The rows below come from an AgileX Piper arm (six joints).
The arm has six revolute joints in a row. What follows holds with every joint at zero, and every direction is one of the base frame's.
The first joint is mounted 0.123 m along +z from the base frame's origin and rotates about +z.
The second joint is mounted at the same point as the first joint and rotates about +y.
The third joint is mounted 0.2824 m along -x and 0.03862 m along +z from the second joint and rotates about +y.
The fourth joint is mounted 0.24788 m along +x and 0.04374 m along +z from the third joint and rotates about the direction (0.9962, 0, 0.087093).
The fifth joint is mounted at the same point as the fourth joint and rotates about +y.
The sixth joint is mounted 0.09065 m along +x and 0.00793 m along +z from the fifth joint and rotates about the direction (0.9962, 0, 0.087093).
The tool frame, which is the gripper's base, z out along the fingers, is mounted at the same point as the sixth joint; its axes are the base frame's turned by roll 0, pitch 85 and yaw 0 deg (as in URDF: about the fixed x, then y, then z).
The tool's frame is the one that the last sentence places.
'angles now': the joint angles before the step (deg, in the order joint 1, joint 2, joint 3, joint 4, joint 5, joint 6). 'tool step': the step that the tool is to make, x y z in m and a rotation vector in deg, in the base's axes. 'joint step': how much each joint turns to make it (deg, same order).
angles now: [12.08 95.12 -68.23 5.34 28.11 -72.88]
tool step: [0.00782 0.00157 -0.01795 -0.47 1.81 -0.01]
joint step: [0.00 2.99 -0.02 0.05 -1.10 -0.13]
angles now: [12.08 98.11 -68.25 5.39 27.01 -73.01]
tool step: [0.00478 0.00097 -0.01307 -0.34 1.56 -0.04]
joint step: [0.00 2.12 -0.07 0.02 -0.46 -0.01]
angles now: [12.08 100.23 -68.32 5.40 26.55 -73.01]
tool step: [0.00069 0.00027 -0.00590 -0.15 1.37 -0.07]
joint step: [0.00 0.82 0.01 0.06 0.55 0.11]
